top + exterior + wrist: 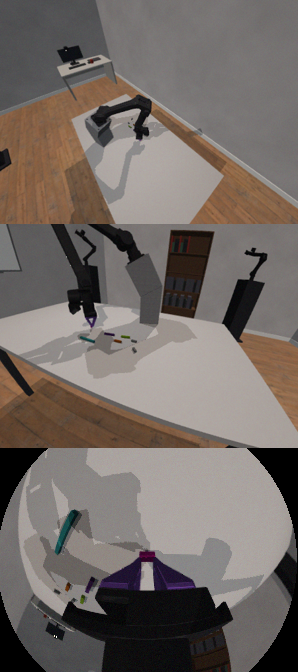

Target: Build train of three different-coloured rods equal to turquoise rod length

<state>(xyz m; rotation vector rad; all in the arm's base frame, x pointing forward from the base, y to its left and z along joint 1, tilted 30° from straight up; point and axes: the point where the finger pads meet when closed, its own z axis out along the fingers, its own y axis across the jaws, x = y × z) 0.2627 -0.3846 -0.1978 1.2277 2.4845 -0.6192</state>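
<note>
The magenta rod is 10 mm to the right of my hand and 10 mm below it. From my hand the other things lie so: purple rod (60 mm ahead, 140 mm to the left, 20 mm below); turquoise rod (140 mm ahead, 50 mm to the left, 20 mm below); orange rod (120 mm ahead, 210 mm to the left, 20 mm below).
</note>
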